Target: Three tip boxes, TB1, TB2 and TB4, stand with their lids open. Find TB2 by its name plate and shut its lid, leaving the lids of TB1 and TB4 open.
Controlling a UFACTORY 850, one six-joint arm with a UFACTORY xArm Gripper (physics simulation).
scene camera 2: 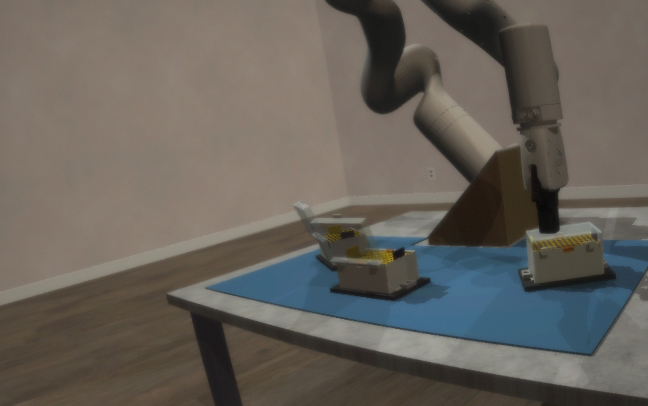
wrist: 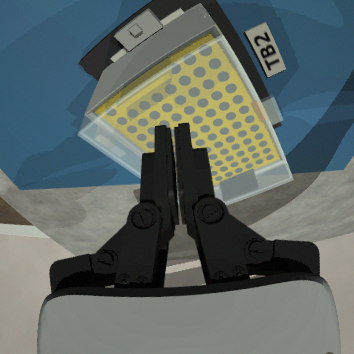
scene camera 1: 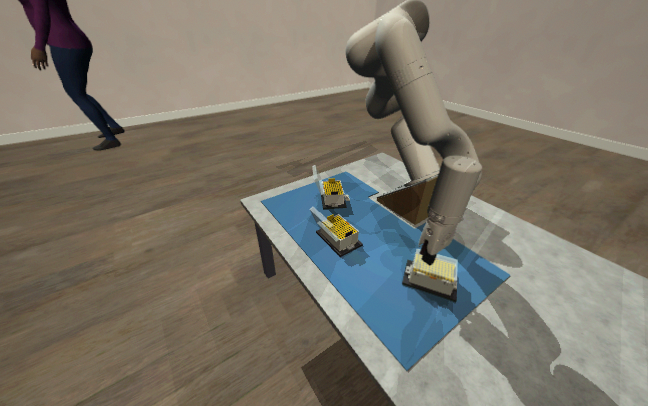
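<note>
TB2 is the white tip box at the right of the mat; its name plate reads TB2 in the wrist view. Its clear lid lies down over the yellow perforated rack. My gripper is shut and empty, its fingertips at the lid's top, over the side opposite the plate. Whether they press on it is hard to tell. The middle box and the far box have their lids tilted up; their plates are not readable.
The boxes stand on a blue mat on a grey table. The brown wedge-shaped arm base stands behind the mat. A person is at the back left in scene camera 1.
</note>
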